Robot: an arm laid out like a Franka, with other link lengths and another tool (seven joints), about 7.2 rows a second.
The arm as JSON. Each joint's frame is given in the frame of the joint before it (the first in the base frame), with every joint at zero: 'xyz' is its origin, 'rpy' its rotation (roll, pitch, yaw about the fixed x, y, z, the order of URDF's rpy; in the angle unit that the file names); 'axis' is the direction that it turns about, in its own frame. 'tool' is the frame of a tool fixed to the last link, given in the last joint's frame.
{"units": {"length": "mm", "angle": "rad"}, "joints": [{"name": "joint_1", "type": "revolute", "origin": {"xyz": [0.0, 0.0, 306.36], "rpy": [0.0, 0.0, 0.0]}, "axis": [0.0, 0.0, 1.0]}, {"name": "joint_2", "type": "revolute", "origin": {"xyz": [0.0, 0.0, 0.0], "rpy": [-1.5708, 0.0, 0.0]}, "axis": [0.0, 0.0, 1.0]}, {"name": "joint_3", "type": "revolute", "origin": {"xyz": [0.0, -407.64, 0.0], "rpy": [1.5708, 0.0, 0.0]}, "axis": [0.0, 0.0, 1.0]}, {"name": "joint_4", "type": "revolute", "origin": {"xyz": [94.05, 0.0, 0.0], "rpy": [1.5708, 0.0, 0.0]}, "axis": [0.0, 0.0, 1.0]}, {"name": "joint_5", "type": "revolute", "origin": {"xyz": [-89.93, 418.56, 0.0], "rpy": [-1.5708, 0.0, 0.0]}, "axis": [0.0, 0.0, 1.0]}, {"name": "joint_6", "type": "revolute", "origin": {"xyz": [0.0, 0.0, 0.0], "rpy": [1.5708, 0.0, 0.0]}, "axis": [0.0, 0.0, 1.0]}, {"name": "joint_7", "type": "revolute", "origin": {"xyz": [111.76, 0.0, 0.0], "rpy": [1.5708, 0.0, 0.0]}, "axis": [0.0, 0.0, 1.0]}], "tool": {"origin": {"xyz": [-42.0, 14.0, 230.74], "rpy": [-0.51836, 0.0, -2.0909]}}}
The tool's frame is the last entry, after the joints.
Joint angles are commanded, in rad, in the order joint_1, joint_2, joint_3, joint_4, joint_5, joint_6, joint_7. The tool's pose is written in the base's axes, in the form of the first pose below.
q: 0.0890, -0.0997, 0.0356, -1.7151, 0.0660, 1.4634, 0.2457
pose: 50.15 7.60 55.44 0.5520 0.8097 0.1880 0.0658
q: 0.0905, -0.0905, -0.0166, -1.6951, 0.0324, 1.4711, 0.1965
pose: 51.32 3.98 55.88 0.5495 0.8105 0.1864 0.0804
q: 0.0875, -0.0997, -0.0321, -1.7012, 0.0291, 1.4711, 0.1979
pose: 51.06 2.90 56.07 0.5571 0.8050 0.1858 0.0840
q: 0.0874, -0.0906, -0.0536, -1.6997, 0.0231, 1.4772, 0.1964
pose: 51.52 1.62 55.69 0.5650 0.7999 0.1829 0.0865
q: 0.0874, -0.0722, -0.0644, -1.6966, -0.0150, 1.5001, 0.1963
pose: 52.60 0.20 54.97 0.5661 0.8002 0.1697 0.1015
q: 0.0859, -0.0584, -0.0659, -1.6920, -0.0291, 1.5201, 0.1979
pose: 53.49 -0.24 54.55 0.5658 0.7999 0.1668 0.1104
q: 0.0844, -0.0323, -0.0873, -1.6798, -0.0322, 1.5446, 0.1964
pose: 54.88 -1.52 53.81 0.5729 0.7938 0.1671 0.1175
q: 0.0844, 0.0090, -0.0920, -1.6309, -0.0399, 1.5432, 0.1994
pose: 56.66 -1.88 53.82 0.5745 0.7923 0.1639 0.1239
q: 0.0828, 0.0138, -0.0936, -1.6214, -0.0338, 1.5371, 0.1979
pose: 56.79 -1.92 53.96 0.5759 0.7912 0.1656 0.1219
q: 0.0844, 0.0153, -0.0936, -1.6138, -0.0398, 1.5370, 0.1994
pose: 56.95 -1.96 54.24 0.5748 0.7915 0.1649 0.1261
